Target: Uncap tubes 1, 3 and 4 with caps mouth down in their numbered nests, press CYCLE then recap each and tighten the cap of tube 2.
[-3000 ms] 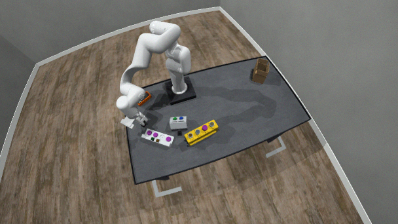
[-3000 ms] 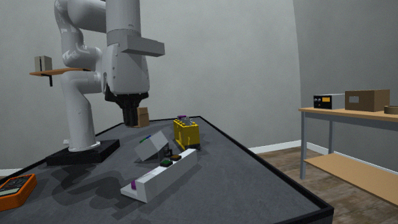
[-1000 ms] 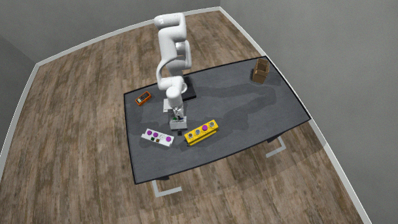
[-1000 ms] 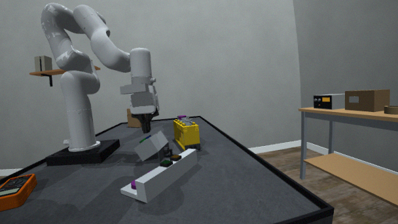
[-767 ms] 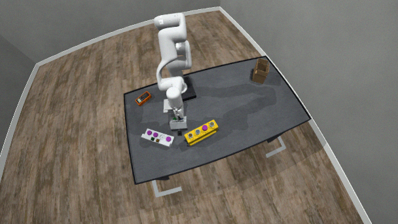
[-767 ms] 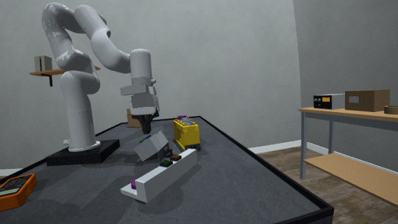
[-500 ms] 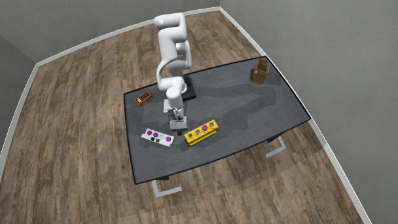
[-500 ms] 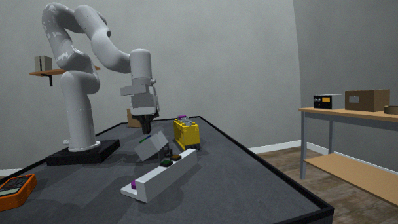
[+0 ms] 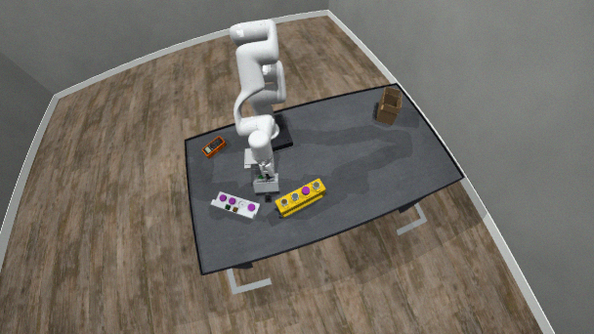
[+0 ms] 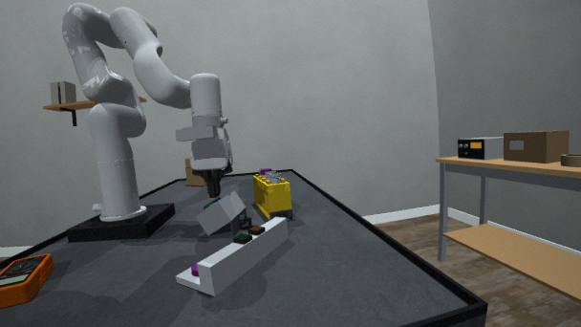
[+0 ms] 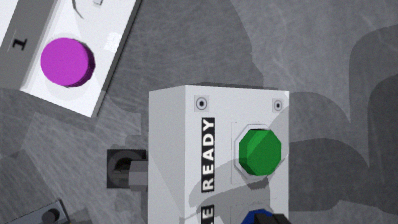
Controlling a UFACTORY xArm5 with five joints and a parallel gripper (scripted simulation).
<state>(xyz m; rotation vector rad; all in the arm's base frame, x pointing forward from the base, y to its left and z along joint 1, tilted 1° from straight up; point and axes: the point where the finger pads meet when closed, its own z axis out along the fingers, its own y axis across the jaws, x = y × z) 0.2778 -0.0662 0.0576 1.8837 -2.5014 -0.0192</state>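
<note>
The blue key is 3 cm below my hand. Round my hand: orange multimeter: 31 cm behind, 25 cm to the right, 8 cm below; then green key: 4 cm to the right, 3 cm below, 1 cm behind; then grey key housing: 4 cm below, 2 cm to the right, 1 cm ahead.
</note>
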